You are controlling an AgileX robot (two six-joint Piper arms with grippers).
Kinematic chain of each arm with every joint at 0, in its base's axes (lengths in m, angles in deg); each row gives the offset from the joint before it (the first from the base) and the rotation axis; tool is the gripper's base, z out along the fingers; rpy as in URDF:
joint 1: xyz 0 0 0.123 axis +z
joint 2: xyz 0 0 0 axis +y
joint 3: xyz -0.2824 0 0.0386 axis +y
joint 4: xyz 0.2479 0 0.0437 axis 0.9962 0 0.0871
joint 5: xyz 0 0 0 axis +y
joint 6: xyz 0.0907 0 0.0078 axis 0.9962 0 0.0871
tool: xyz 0 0 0 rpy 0 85 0
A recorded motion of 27 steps. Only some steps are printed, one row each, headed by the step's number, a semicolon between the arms.
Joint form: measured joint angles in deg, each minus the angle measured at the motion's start. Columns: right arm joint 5, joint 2, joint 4, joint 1, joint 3, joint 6; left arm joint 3, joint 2, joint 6, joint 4, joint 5, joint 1.
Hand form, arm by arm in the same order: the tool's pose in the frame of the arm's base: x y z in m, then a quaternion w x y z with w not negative. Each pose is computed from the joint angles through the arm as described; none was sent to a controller.
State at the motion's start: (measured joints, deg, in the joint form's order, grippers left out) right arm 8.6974 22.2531 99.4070 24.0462 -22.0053 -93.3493; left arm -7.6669 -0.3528 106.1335 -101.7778 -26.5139 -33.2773
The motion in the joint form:
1: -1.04 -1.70 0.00 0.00 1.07 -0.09; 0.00 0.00 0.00 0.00 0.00 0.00
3: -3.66 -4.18 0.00 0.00 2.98 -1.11; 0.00 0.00 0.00 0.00 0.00 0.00
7: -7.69 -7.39 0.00 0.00 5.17 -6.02; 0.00 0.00 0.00 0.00 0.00 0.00
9: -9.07 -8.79 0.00 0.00 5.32 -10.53; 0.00 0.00 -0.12 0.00 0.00 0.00
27: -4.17 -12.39 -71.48 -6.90 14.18 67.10; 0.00 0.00 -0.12 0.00 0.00 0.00
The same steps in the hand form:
1: 0.0739 0.0462 0.3141 0.70832 -0.15236 0.64766 0.23580; 0.0536 0.0123 0.2480 0.74440 0.04090 0.66477 -0.04767
3: 0.0704 0.0402 0.3058 0.71591 -0.14182 0.64892 0.21508; 0.0536 0.0123 0.2480 0.74440 0.04090 0.66477 -0.04767
7: 0.0664 0.0315 0.2963 0.73202 -0.14398 0.64588 0.16203; 0.0536 0.0123 0.2480 0.74440 0.04090 0.66477 -0.04767
9: 0.0637 0.0279 0.2968 0.74499 -0.15898 0.63541 0.12638; 0.0536 0.0123 0.2480 0.74435 0.04020 0.66481 -0.04845
27: 0.0646 0.0235 0.2425 0.68904 -0.10929 0.70507 0.12713; 0.0536 0.0123 0.2480 0.74435 0.04020 0.66481 -0.04845

